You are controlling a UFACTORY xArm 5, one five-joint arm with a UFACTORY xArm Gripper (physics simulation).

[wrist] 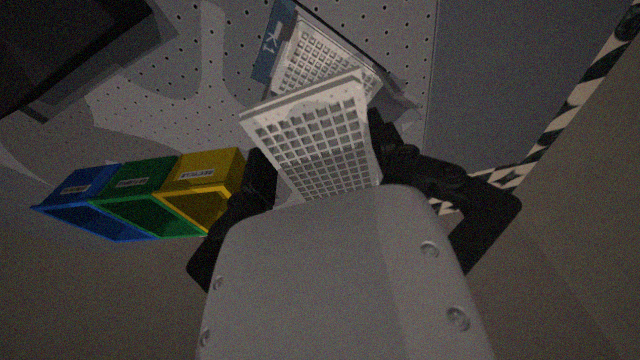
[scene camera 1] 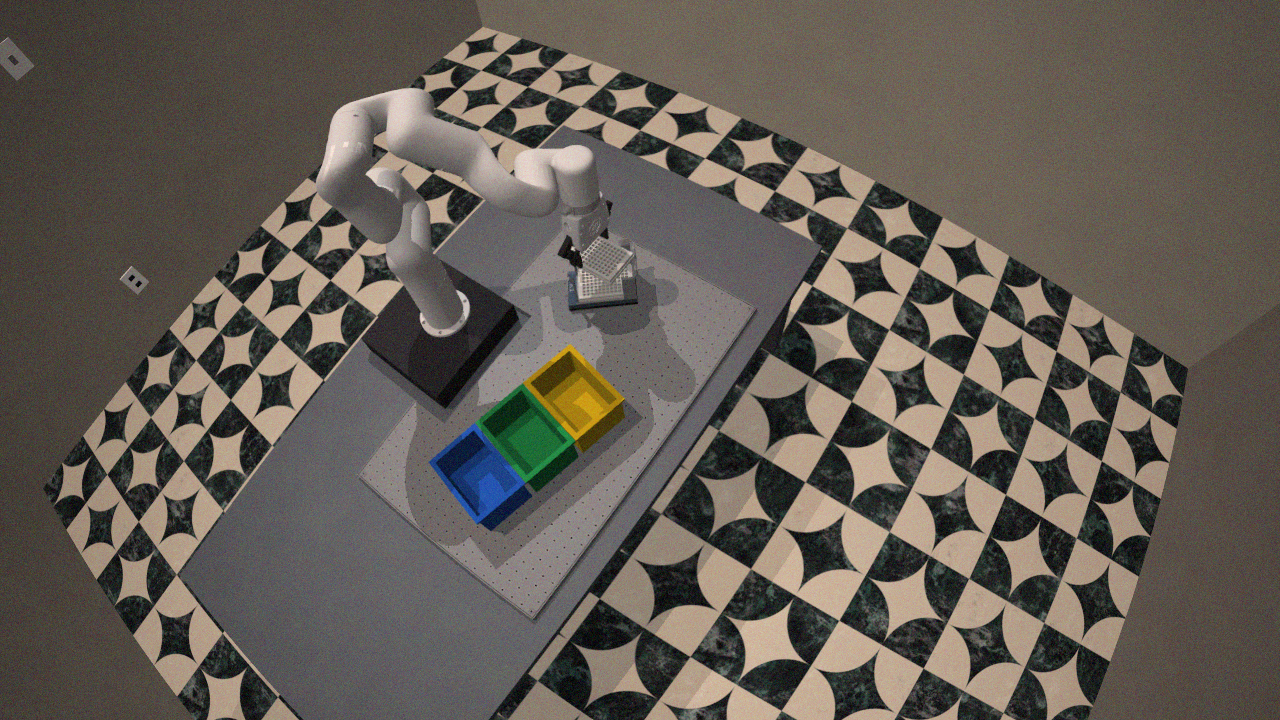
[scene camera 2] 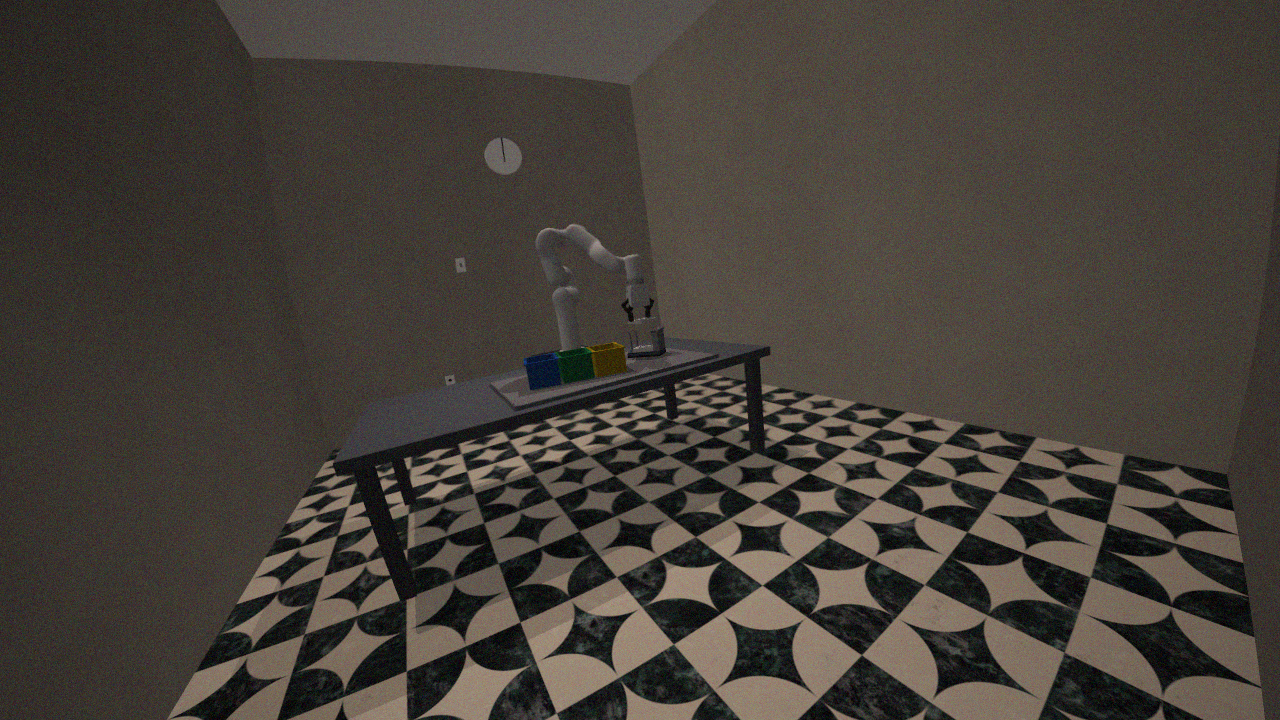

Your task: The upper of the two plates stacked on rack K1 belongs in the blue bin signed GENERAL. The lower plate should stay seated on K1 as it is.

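Where they show: gripper, fingertip midpoint: (wrist: 315,143) (scene camera 1: 589,250); arm's base, origin of the base link: (scene camera 1: 445,313).
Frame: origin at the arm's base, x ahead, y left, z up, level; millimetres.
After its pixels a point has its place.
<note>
My gripper (scene camera 1: 602,254) @(x 260, y 248, z 114 mm) (scene camera 2: 638,314) @(x 260, y 248, z 114 mm) (wrist: 315,143) @(x 260, y 248, z 114 mm) is shut on the upper plate (scene camera 1: 609,258) @(x 311, y 249, z 118 mm) (wrist: 320,150) @(x 265, y 249, z 118 mm), a white plate with a grid of wells, across its width. The plate is held above rack K1 (scene camera 1: 573,291) @(x 220, y 210, z -29 mm) (scene camera 2: 646,354) @(x 308, y 227, z -40 mm) (wrist: 282,17) @(x 196, y 242, z -30 mm) and turned relative to it. The white lower plate (scene camera 1: 601,287) @(x 279, y 243, z -12 mm) (wrist: 311,60) @(x 245, y 254, z -23 mm) sits in the rack, partly hidden by the held plate in the wrist view. The blue bin (scene camera 1: 483,480) @(x 304, y -264, z -45 mm) (scene camera 2: 543,372) @(x 396, y -290, z 6 mm) (wrist: 102,175) @(x 252, y -209, z -20 mm) stands at the far end of the bin row from the rack; its sign is too small to read.
The green bin (scene camera 1: 551,471) @(x 429, y -173, z -11 mm) (scene camera 2: 576,366) @(x 430, y -170, z 5 mm) (wrist: 162,170) @(x 291, y -74, z -11 mm) stands between the blue bin and the yellow bin (scene camera 1: 601,424) @(x 467, y -40, z 9 mm) (scene camera 2: 610,360) @(x 466, y -42, z 4 mm) (wrist: 227,159) @(x 326, y 49, z -18 mm), which is signed RECYCLE and is nearest the rack. The black robot base (scene camera 1: 429,360) @(x 44, y -114, z 0 mm) is beside the perforated board (scene camera 1: 537,577) @(x 517, y -373, z -51 mm) on the grey table (scene camera 1: 286,573) @(x 17, y -729, z -64 mm).
</note>
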